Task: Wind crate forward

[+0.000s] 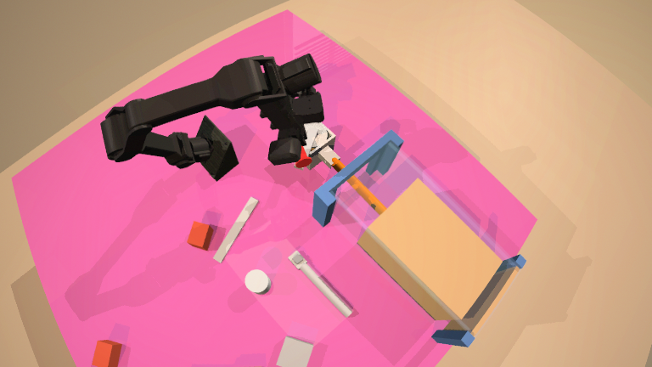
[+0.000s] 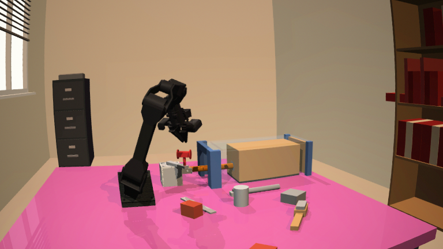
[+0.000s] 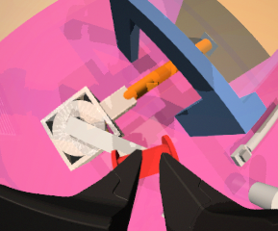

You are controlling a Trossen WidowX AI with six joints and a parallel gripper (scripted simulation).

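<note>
My gripper tip is now 10 mm past the red knob, 10 mm to the left of it and 60 mm above it. From my gripper tip the other things lie so: blue steel frame (100 mm ahead, 80 mm to the left, 90 mm below); winch (80 mm behind, 70 mm to the left, 170 mm below); winch handle (30 mm behind, 20 mm to the left, 90 mm below).
</note>
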